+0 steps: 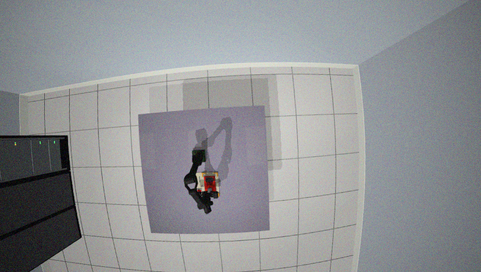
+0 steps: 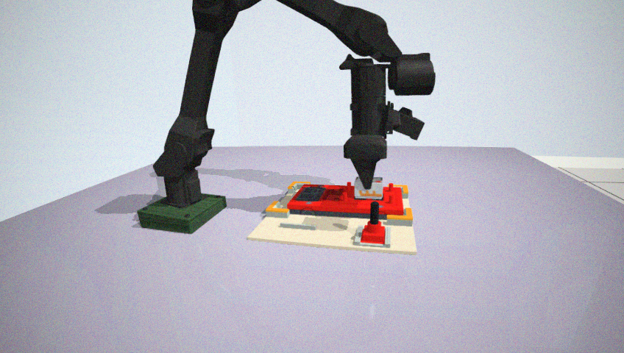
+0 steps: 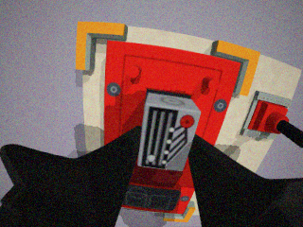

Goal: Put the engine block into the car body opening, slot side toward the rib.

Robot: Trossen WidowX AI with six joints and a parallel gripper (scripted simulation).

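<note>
Now: the black upright peg 11 cm to the right of my gripper tip, 3 cm ahead of it and 1 cm below it. Round my gripper tip: engine block 1 cm below.
</note>
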